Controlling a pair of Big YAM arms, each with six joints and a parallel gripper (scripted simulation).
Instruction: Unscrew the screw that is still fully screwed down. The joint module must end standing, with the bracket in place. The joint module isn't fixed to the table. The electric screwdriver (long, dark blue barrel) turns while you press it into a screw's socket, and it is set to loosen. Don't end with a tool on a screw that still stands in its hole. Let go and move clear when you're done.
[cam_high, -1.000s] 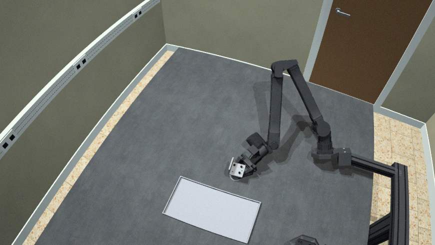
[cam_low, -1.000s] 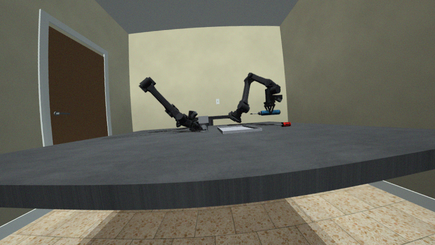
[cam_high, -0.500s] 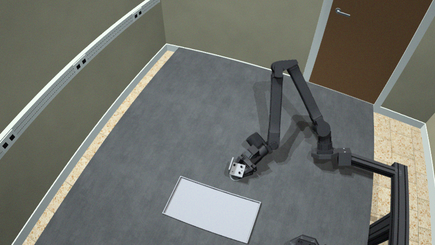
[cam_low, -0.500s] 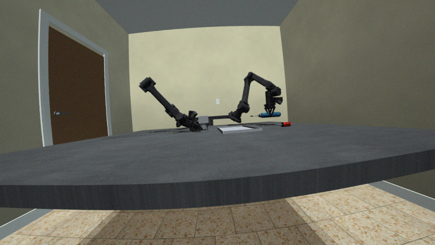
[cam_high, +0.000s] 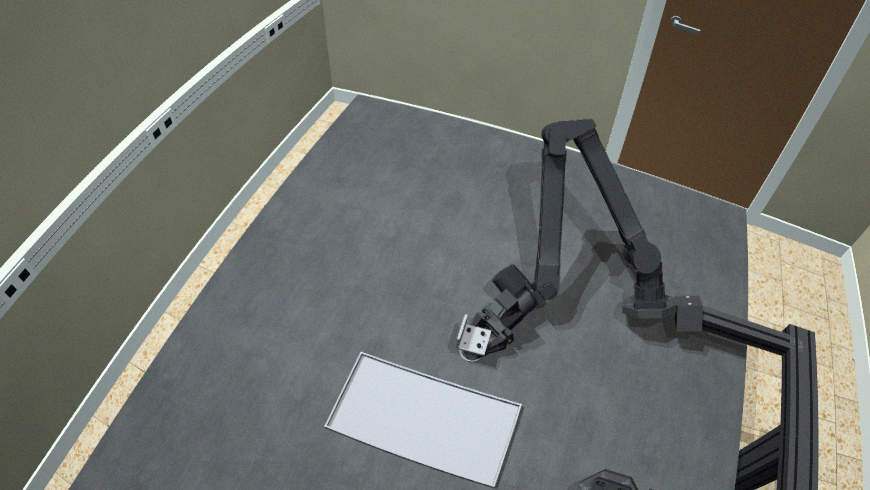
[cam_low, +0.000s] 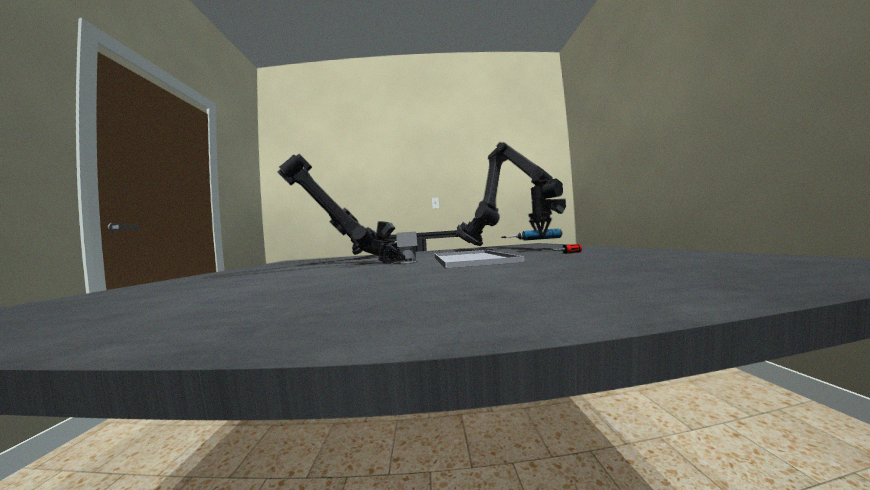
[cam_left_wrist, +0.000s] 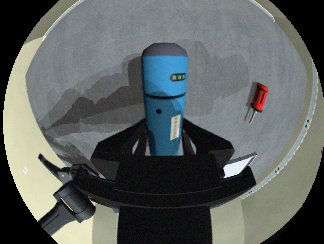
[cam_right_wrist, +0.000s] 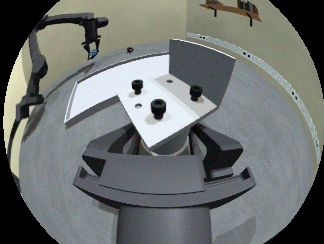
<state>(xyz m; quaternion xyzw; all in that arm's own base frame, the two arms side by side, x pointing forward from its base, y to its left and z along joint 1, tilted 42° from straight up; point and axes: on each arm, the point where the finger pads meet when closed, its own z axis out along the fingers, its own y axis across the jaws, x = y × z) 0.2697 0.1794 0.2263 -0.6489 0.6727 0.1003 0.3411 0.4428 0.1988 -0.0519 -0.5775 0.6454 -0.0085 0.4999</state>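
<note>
Now: the grey bracket 5 cm above my right hand. Also, from my right hand: flat white tray (22 cm to the left, 4 cm ahead, 2 cm below); red-handled screwdriver (55 cm to the left, 10 cm ahead, 1 cm below).
</note>
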